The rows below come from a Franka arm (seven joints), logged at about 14 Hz.
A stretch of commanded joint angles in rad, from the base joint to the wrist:
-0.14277 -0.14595 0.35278 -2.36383 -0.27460 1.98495 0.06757
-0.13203 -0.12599 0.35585 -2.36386 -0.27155 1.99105 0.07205
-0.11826 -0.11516 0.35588 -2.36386 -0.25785 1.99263 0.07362
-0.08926 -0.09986 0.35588 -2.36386 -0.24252 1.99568 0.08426
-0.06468 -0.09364 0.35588 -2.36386 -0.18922 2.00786 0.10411
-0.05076 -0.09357 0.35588 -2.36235 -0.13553 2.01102 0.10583
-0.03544 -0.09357 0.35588 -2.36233 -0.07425 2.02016 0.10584
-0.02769 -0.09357 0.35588 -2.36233 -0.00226 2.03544 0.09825
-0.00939 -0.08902 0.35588 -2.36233 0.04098 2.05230 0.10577
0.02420 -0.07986 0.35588 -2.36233 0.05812 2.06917 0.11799
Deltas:
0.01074 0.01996 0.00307 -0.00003 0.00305 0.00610 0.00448
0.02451 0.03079 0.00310 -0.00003 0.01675 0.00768 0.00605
0.05351 0.04609 0.00310 -0.00003 0.03208 0.01073 0.01669
0.07809 0.05231 0.00310 -0.00003 0.08538 0.02291 0.03654
0.09201 0.05238 0.00310 0.00148 0.13907 0.02607 0.03826
0.10733 0.05238 0.00310 0.00150 0.20035 0.03521 0.03827
0.11508 0.05238 0.00310 0.00150 0.27234 0.05049 0.03068
0.13338 0.05693 0.00310 0.00150 0.31558 0.06735 0.03820
0.16697 0.06609 0.00310 0.00150 0.33272 0.08422 0.05042

